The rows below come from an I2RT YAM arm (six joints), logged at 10 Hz.
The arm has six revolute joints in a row. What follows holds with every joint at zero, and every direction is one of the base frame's.
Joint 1 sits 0.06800 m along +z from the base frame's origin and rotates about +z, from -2.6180 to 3.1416 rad.
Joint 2 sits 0.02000 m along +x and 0.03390 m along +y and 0.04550 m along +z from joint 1 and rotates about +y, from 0.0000 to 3.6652 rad.
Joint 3 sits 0.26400 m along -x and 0.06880 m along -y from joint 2 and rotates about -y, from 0.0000 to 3.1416 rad.
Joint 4 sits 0.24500 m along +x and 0.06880 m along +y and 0.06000 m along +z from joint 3 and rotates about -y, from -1.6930 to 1.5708 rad.
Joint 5 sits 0.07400 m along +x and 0.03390 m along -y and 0.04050 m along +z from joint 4 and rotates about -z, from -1.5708 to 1.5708 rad.
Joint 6 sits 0.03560 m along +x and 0.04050 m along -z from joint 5 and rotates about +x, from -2.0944 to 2.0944 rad.
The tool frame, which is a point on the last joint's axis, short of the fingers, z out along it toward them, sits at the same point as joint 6; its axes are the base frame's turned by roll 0.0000, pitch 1.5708 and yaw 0.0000 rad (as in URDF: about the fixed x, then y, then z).
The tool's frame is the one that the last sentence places.
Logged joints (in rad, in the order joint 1, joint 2, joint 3, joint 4, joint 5, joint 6), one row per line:
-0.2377, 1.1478, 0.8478, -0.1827, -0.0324, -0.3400
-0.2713, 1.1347, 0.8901, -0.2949, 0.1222, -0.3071
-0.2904, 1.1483, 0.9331, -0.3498, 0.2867, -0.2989
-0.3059, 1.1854, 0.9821, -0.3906, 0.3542, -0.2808
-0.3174, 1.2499, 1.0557, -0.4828, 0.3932, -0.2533
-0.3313, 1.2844, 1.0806, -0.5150, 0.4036, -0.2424
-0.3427, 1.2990, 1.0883, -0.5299, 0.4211, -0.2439
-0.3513, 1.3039, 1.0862, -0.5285, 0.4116, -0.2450
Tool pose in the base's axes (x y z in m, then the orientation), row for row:
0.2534, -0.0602, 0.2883, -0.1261, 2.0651, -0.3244
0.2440, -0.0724, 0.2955, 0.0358, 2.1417, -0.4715
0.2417, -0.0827, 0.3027, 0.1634, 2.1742, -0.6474
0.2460, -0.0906, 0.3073, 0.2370, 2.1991, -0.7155
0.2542, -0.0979, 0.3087, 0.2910, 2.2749, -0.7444
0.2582, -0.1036, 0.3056, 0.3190, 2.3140, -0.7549
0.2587, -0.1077, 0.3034, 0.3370, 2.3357, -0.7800
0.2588, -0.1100, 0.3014, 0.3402, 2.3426, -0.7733
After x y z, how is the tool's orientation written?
As a rotation vector, in radians.
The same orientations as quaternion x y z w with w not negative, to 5 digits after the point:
-0.05214, 0.85394, -0.13414, 0.50007
0.01452, 0.86876, -0.19126, 0.45659
0.06519, 0.86748, -0.25830, 0.42013
0.09356, 0.86816, -0.28246, 0.39719
0.11273, 0.88125, -0.28837, 0.35712
0.12236, 0.88760, -0.28956, 0.33667
0.12836, 0.88963, -0.29709, 0.32222
0.12943, 0.89125, -0.29421, 0.31993

